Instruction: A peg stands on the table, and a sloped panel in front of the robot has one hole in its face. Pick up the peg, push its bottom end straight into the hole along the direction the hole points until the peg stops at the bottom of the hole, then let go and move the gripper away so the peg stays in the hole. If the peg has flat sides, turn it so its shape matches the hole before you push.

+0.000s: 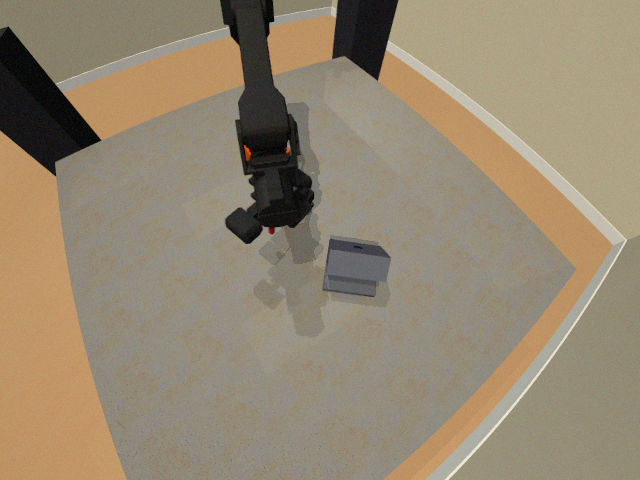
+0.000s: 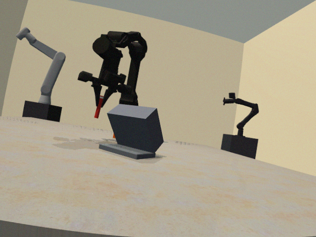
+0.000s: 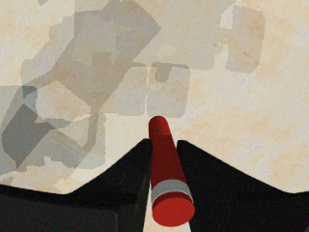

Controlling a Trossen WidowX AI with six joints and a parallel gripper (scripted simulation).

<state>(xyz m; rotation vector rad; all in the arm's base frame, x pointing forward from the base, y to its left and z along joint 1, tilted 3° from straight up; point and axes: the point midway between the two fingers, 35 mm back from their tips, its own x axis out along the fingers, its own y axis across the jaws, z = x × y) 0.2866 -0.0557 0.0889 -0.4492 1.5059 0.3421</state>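
Right now the grey sloped panel block is 15 cm to the left of my gripper tip, 13 cm ahead of it and 5 cm below it. Round my gripper tip: red round peg (2 cm above).
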